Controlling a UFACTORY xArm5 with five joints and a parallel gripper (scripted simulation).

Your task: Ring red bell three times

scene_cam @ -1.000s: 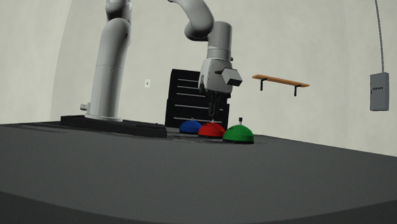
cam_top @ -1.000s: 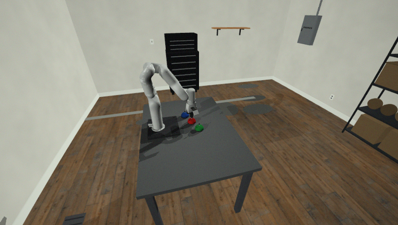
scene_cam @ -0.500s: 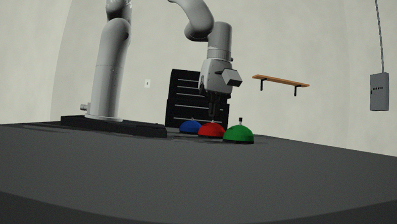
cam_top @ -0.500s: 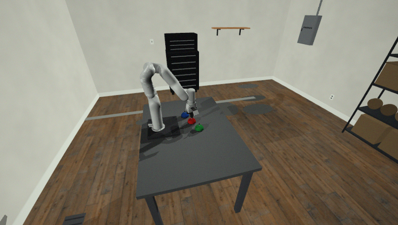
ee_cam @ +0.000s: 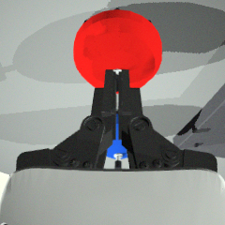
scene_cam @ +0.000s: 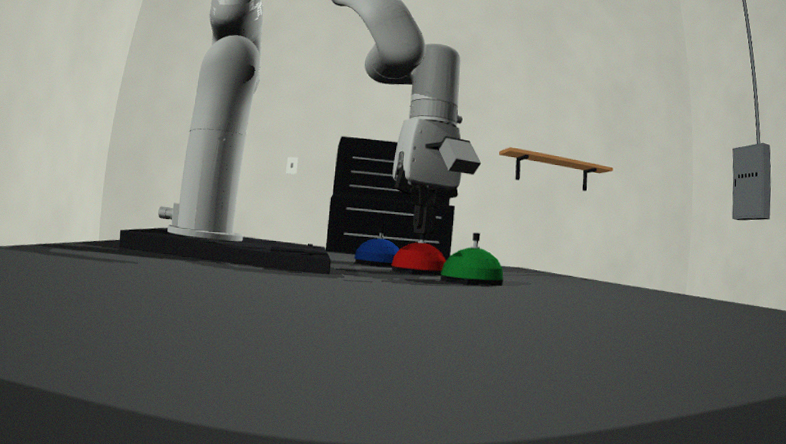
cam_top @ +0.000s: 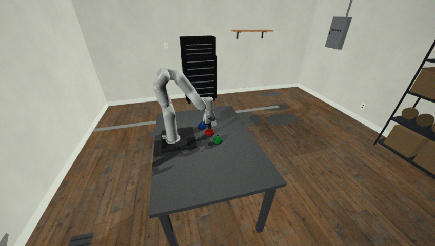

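The red bell is 40 mm below my hand. The rest, counted from my hand: blue bell (120 mm to the left, 60 mm behind, 40 mm below); then green bell (120 mm to the right, 60 mm ahead, 40 mm below).
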